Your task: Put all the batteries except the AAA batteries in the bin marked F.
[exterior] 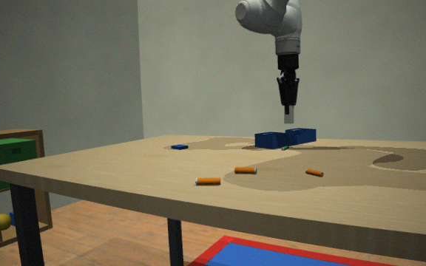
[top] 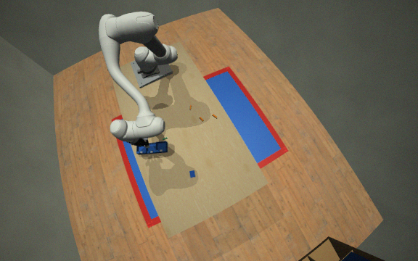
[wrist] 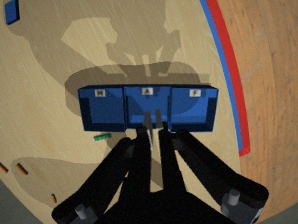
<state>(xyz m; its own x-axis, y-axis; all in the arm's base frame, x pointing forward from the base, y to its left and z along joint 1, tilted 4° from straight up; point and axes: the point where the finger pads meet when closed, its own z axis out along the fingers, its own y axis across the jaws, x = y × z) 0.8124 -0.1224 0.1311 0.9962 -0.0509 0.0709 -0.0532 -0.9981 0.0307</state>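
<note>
Right now my hand is 1 cm to the right of the joined blue bins and 8 cm above it. From my hand the other things lie so: small green battery: 5 cm behind, 13 cm to the left, 10 cm below; small flat blue block: 30 cm ahead, 27 cm to the left, 10 cm below.
</note>
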